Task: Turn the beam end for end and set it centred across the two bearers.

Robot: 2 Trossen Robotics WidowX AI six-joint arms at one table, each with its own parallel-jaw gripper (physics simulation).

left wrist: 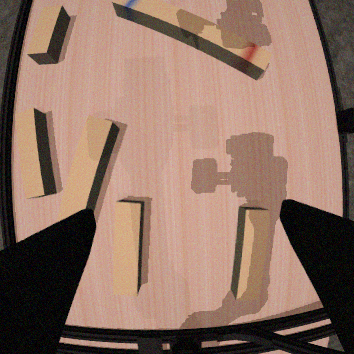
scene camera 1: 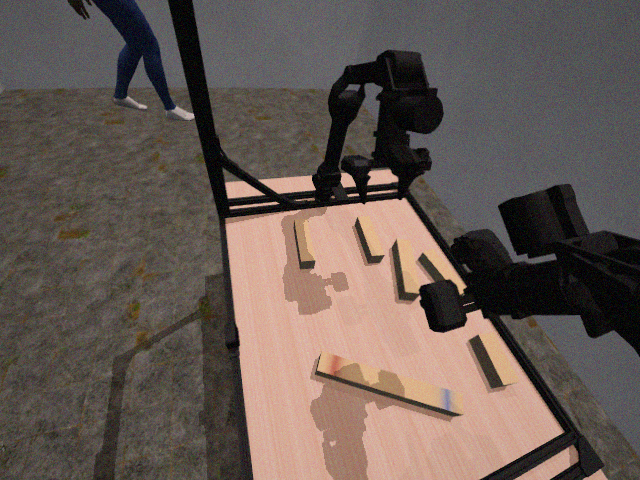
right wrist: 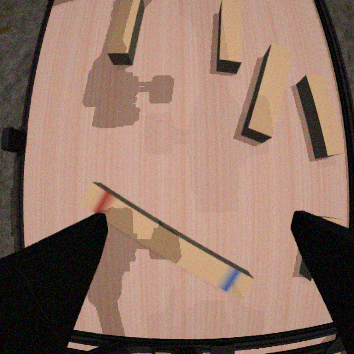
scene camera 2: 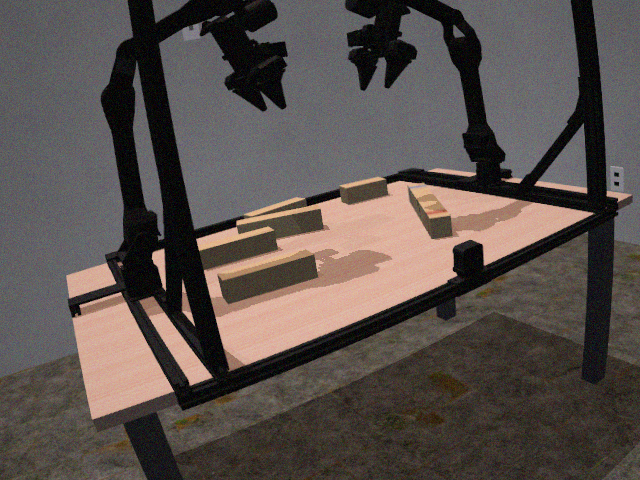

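Pixels of known places: left gripper, between the fingertips: (left wrist: 189, 214) (scene camera 1: 381, 201) (scene camera 2: 274, 109); right gripper, between the fingertips: (right wrist: 201, 222) (scene camera 2: 374, 89); left arm's base, origin of its link: (left wrist: 185, 348) (scene camera 1: 322, 196) (scene camera 2: 144, 293); right arm's base, origin of its link: (scene camera 2: 489, 183).
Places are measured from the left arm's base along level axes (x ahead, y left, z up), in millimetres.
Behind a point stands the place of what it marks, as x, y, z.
The long wooden beam (scene camera 1: 418, 395) @(697, 14, 25) (scene camera 2: 429, 202) @(632, -74, 25) (left wrist: 210, 36) @(618, -74, 25) (right wrist: 192, 254) @(674, 9, 25) lies flat and slanted on the table, with a red band near one end and a blue band near the other. In scene camera 1 red is at the left, blue at the right. Two shorter, roughly parallel blocks, apparently the bearers, lie apart nearer the left arm's base: one (scene camera 1: 305, 242) @(224, -127, 25) (scene camera 2: 266, 273) @(199, -148, 16) (left wrist: 243, 255) @(212, -109, 25) (right wrist: 131, 25) @(224, -111, 25), the other (scene camera 1: 368, 238) @(246, 82, 25) (scene camera 2: 237, 248) @(227, 73, 8) (left wrist: 127, 247) @(238, 91, 25) (right wrist: 231, 32) @(247, 95, 25). My left gripper (scene camera 1: 383, 199) @(333, -1, 281) (scene camera 2: 274, 108) @(333, -1, 281) (left wrist: 189, 214) @(333, -1, 281) and right gripper (scene camera 2: 376, 88) @(578, -1, 288) (right wrist: 200, 215) @(578, -1, 288) are open, empty and high above the table.
Loose blocks lie along the far side: one slanted (scene camera 1: 404, 271) @(392, 139, 31) (scene camera 2: 281, 222) @(365, 140, 17) (left wrist: 87, 165) @(381, 152, 31) (right wrist: 270, 95) @(391, 156, 31), one beside it (scene camera 1: 436, 266) @(395, 259, 25) (left wrist: 32, 155) @(407, 268, 25) (right wrist: 320, 117) @(426, 264, 25), and one near the beam's blue end (scene camera 1: 491, 361) @(685, 243, 26) (scene camera 2: 363, 191) @(665, 245, 8) (left wrist: 47, 32) @(667, 256, 28). A black frame edges the table.
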